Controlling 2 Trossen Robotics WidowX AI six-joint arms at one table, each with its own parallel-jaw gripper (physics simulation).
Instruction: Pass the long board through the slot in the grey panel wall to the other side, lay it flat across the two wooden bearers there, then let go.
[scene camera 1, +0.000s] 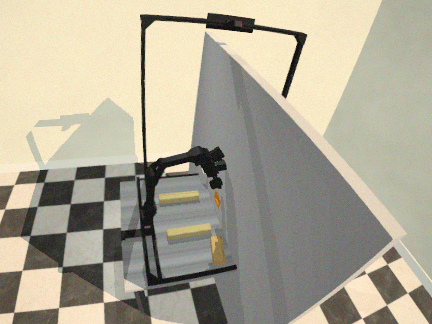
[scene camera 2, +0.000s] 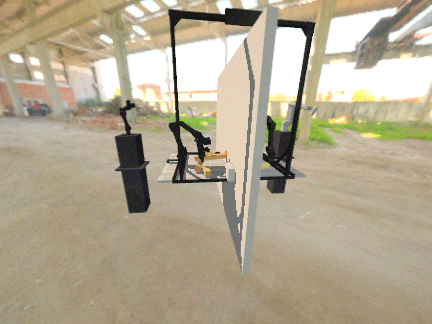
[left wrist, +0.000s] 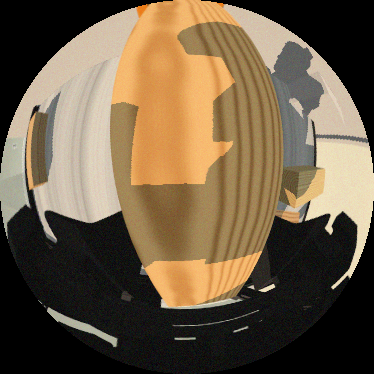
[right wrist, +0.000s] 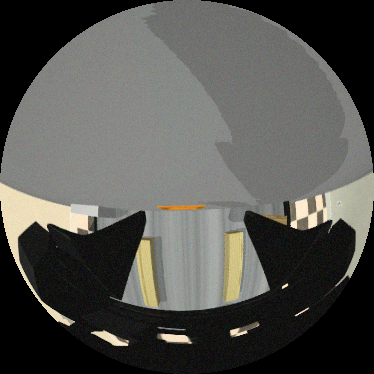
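Pixels of known places: left gripper, fingertip midpoint: (scene camera 2: 203, 161); right gripper, fingertip midpoint: (right wrist: 196, 216); left arm's base, link origin: (left wrist: 146, 290); right arm's base, link origin: (scene camera 1: 146, 221) (scene camera 2: 270, 160).
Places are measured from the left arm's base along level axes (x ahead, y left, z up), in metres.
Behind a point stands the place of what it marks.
The long board (scene camera 2: 216, 156) @[x 0.333, y -0.086, z 0.081 m] (left wrist: 170, 150) is light orange wood. In the left wrist view it runs away towards the orange-edged slot (scene camera 1: 217, 199) (right wrist: 181, 207) @[x 0.481, y -0.044, z 0.059 m] in the grey panel wall (scene camera 1: 300, 200) @[x 0.483, y 0.503, z 0.706 m] (scene camera 2: 232, 110) @[x 0.432, y -0.234, z 0.493 m] (right wrist: 125, 100). How far its end reaches into the slot is hidden. My left gripper (scene camera 2: 201, 157) @[x 0.207, y -0.073, z 0.027 m] (left wrist: 194, 201) @[x 0.207, y -0.073, z 0.027 m] is shut on the board, one finger at each side; the fingertips are hidden behind it. My right gripper (scene camera 1: 216, 184) @[x 0.505, y -0.028, z 0.246 m] (right wrist: 196, 216) @[x 0.505, y -0.028, z 0.246 m] is open and empty, above the slot on the other side. Two pale wooden bearers (scene camera 1: 178, 197) @[x 0.702, y -0.140, z 0.021 m] (scene camera 1: 188, 232) @[x 0.693, y 0.125, z 0.022 m] lie parallel there, also in the right wrist view (right wrist: 148, 272) @[x 0.672, y -0.145, z 0.025 m] (right wrist: 233, 265) @[x 0.662, y 0.100, z 0.025 m].
A tan block (scene camera 1: 218, 250) @[x 0.557, y 0.266, z 0.019 m] lies by the panel's foot on the bearers' side. On the board's side, a wooden block (scene camera 2: 206, 172) @[x 0.224, y -0.328, z 0.022 m] (left wrist: 302, 185) @[x 0.225, y -0.217, z 0.031 m] stands near the board, and another wooden piece (left wrist: 38, 150) @[x 0.278, y 0.225, z 0.000 m] shows at the left wrist view's left. A black frame (scene camera 1: 144, 100) @[x 0.881, y -0.343, z 0.592 m] (scene camera 2: 174, 75) @[x 0.026, y -0.379, z 0.694 m] surrounds the table.
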